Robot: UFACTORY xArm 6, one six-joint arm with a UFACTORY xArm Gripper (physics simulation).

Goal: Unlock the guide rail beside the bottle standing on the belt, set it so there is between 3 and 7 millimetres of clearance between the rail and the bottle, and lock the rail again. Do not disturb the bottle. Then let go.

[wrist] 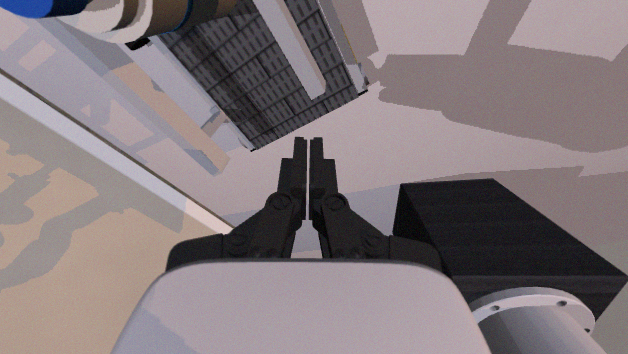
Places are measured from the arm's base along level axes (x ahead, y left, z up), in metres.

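Pixels of known places: gripper, between the fingertips: (308, 155); arm's base, origin of its link: (513, 323).
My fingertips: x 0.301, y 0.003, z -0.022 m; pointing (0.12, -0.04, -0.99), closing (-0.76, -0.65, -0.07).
For each thing: its top centre in the pictures, then the offset to it from my fingertips. "spot": a spot on its surface instead.
- dark belt, centre of its top: (220, 3) 0.145 m down, 0.114 m ahead, 0.012 m left
- pale guide rail, a spot on its surface: (296, 50) spot: 0.052 m down, 0.040 m ahead, 0.028 m right
- bottle, a spot on its surface: (167, 17) spot: 0.032 m down, 0.103 m ahead, 0.004 m left
My gripper (308, 155) is shut and empty, its two black fingers nearly together. In the wrist view its tips show just below the near end of the dark belt (235, 75). A pale guide rail (296, 50) runs lengthwise over the right part of the belt and leaves the view at the top. The bottle (167, 17) is at the top left, cut off by the view's edge; its blue cap, pale neck and part of its brown body show. The fingers are apart from both. The rail's lock does not show, and the clearance between rail and bottle cannot be told.
A second, peach-lit rail (167, 112) runs along the belt's left side. A black block (505, 230) stands at the right, with a pale flanged cylinder (540, 325) below it. A long pale edge strip (100, 142) crosses the left. Broad shadows fall on the surface at the right.
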